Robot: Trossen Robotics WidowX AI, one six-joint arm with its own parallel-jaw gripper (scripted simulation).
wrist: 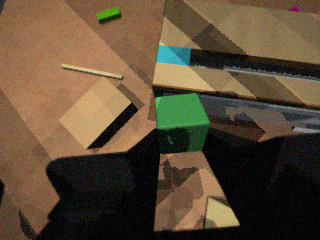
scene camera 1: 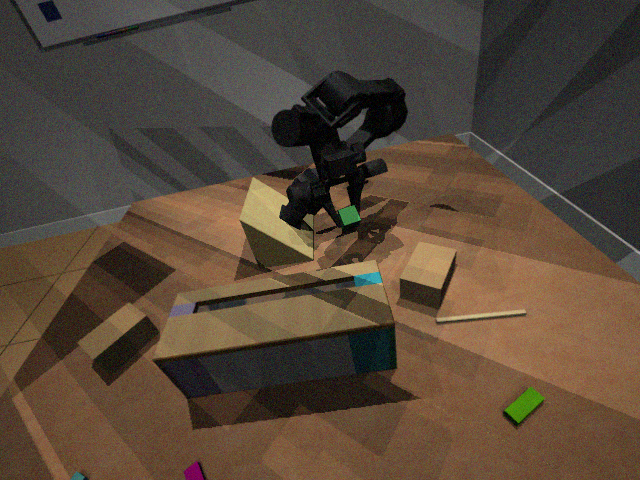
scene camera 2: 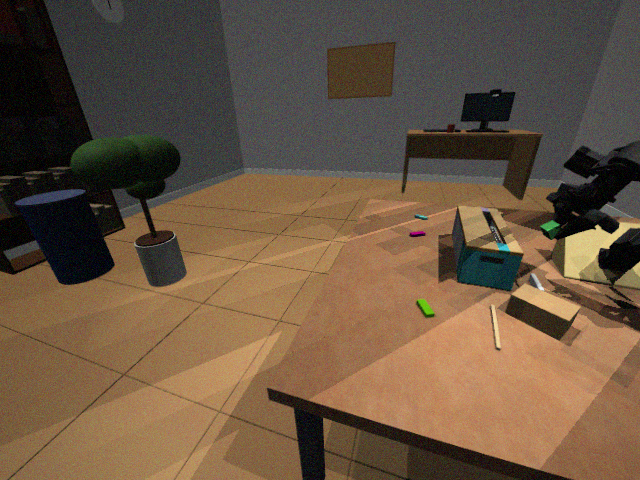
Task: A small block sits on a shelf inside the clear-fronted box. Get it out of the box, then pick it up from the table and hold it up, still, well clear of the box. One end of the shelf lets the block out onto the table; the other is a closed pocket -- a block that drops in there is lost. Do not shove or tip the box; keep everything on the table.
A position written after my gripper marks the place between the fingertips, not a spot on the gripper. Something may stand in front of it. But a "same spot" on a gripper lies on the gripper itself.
My gripper shows in the wrist view, in scene camera 1 and in scene camera 2 (551,235). A long box shows in the wrist view (250,67), in scene camera 1 and in scene camera 2. One and the same spot on my gripper: (wrist: 120,188) is (scene camera 1: 352,185). The same spot on the long box: (scene camera 1: 298,327) is (scene camera 2: 468,227).
